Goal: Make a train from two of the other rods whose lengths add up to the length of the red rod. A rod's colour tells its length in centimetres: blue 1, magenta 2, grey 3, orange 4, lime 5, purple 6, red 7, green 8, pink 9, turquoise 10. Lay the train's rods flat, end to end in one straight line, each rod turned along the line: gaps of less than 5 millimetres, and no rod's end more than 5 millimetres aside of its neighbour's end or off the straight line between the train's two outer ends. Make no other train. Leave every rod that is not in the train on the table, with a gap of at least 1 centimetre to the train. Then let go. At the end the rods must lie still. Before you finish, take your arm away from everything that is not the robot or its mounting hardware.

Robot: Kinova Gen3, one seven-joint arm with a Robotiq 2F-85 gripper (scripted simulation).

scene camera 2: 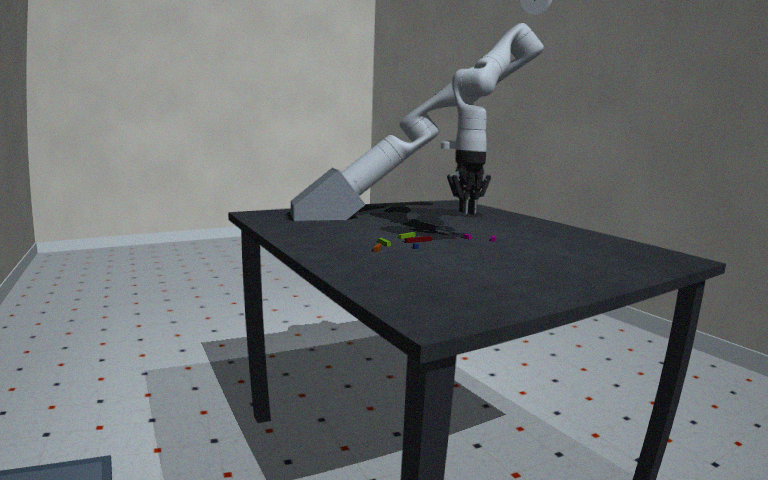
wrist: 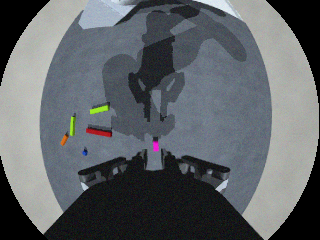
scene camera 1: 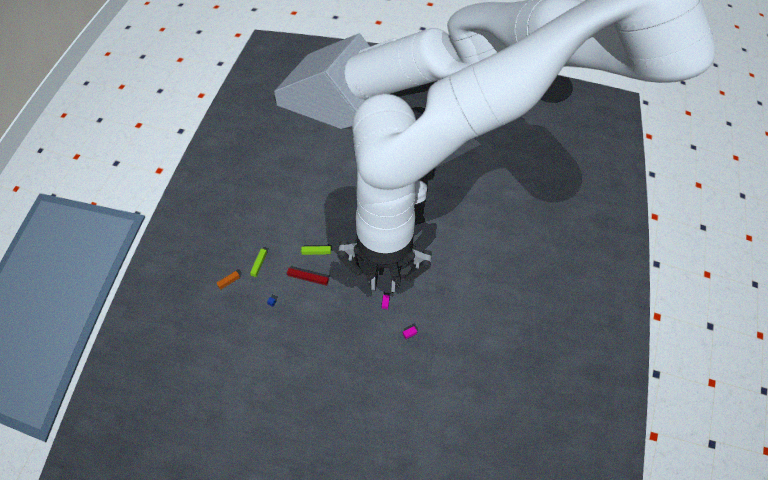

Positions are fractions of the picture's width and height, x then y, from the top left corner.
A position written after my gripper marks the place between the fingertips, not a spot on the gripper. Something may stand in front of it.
Note:
In view: my gripper (scene camera 1: 0.50, 0.59).
My gripper also shows in scene camera 2 (scene camera 2: 0.61, 0.45) and in the wrist view (wrist: 0.48, 0.64).

